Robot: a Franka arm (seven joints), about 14 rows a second.
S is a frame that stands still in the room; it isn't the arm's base.
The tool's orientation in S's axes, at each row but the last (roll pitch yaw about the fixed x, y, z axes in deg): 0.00 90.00 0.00; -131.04 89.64 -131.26; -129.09 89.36 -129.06; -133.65 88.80 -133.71; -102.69 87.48 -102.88; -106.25 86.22 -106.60; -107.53 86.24 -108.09; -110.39 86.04 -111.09
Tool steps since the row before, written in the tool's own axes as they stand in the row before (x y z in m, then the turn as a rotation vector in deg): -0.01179 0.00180 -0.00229 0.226 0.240 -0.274; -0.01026 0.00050 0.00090 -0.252 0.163 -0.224; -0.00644 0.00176 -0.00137 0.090 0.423 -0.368; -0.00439 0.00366 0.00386 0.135 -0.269 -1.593; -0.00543 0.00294 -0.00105 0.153 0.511 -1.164; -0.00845 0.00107 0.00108 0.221 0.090 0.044; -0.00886 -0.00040 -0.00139 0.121 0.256 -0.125; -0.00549 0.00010 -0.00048 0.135 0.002 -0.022
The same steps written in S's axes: -0.00229 0.00180 0.01179 -0.274 0.240 -0.226; 0.00094 0.00054 0.01025 -0.222 0.165 0.252; -0.00133 0.00182 0.00643 -0.369 0.422 -0.091; 0.00393 0.00372 0.00428 -1.595 -0.269 -0.108; -0.00099 0.00317 0.00531 -1.164 0.508 -0.164; 0.00124 0.00159 0.00834 0.040 0.076 -0.227; -0.00121 0.00017 0.00889 -0.125 0.249 -0.134; -0.00034 0.00046 0.00548 -0.025 -0.006 -0.134
